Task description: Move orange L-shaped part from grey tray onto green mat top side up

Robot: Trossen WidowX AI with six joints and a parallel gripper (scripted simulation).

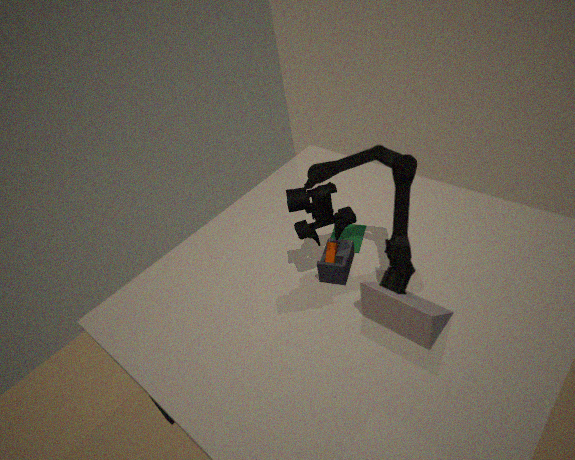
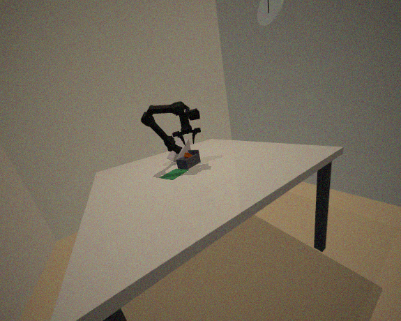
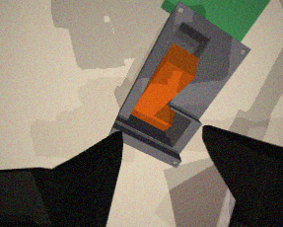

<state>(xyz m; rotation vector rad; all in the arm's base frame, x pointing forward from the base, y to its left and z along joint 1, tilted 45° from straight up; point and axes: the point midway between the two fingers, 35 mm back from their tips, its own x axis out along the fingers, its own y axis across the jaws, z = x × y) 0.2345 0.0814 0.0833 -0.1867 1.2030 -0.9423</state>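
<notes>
My gripper tip is now 10 mm past the orange L-shaped part, 10 mm to the left of it and 100 mm above it. Round my gripper tip: green mat: 60 mm ahead, 170 mm to the right, 160 mm below.
</notes>
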